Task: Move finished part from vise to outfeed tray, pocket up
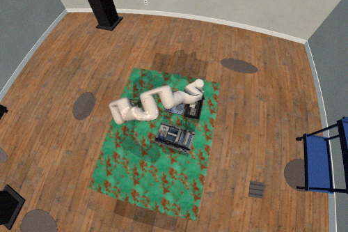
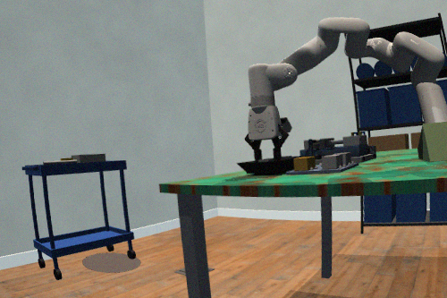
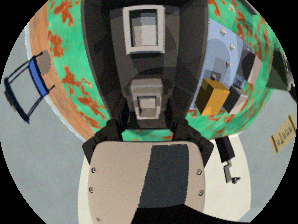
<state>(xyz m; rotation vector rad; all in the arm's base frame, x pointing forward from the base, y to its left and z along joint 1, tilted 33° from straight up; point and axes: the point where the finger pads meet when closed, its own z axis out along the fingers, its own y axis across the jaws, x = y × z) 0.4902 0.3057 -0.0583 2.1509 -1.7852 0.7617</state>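
My hand is 12 cm past the yellow block, 3 cm above it and 2 cm to the left of it. Also, from my hand: vise 36 cm to the right, 5 cm behind, 2 cm below; blue-grey plate 16 cm behind, 7 cm to the right, 5 cm below.
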